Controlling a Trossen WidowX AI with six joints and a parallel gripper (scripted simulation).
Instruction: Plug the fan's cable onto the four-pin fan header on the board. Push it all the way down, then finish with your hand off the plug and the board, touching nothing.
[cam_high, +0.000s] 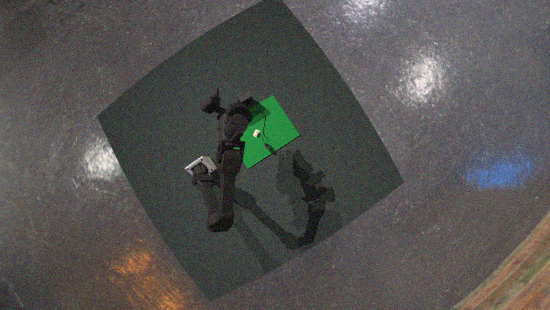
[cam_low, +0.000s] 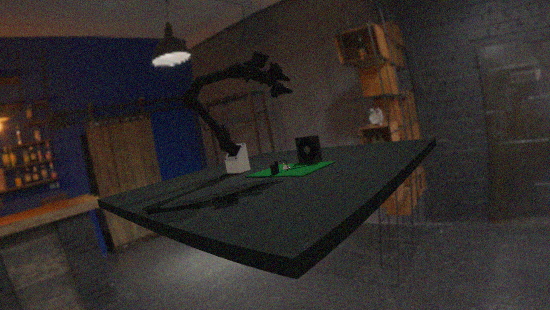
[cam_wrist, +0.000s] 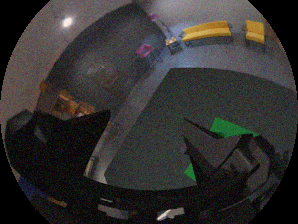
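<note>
Now: gripper tip 2 cm short of the dark plug, 23 cm to the left of it and 34 cm above it. The rest, counted from my gripper tip: green board 3 cm ahead, 14 cm to the right, 38 cm below; then black fan 2 cm ahead, 1 cm to the left, 30 cm below.
</note>
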